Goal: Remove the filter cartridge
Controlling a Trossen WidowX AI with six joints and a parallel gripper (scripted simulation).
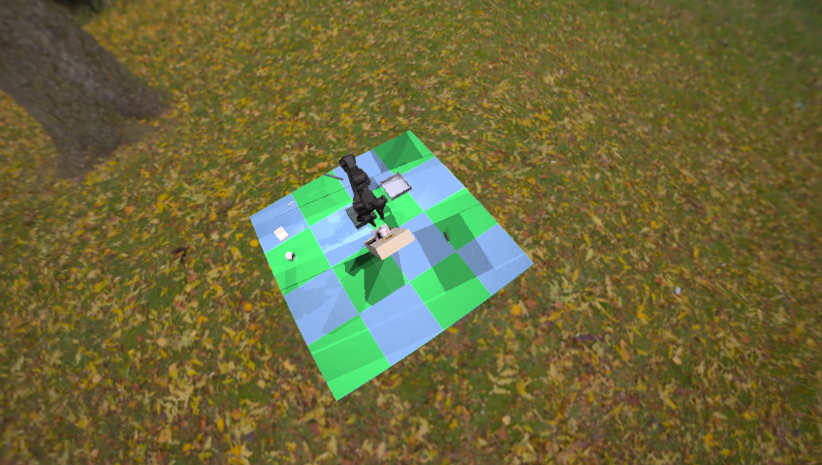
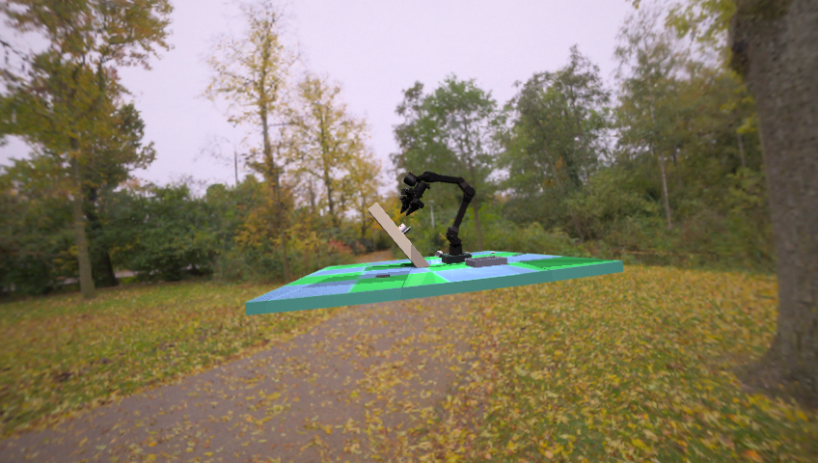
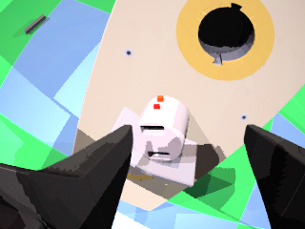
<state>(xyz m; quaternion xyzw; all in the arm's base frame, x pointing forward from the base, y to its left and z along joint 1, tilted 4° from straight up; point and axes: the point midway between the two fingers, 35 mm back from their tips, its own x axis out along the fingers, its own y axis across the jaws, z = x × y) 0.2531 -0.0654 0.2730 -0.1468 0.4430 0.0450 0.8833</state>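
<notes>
The round filter cartridge is 1 cm ahead of my gripper tip and 8 cm below it. Round my gripper tip: thin grey bar 20 cm ahead, 30 cm to the left, 29 cm below; then pale flat square 55 cm behind, 41 cm to the right, 29 cm below; then grey square tray 28 cm behind, 34 cm to the left, 28 cm below.
</notes>
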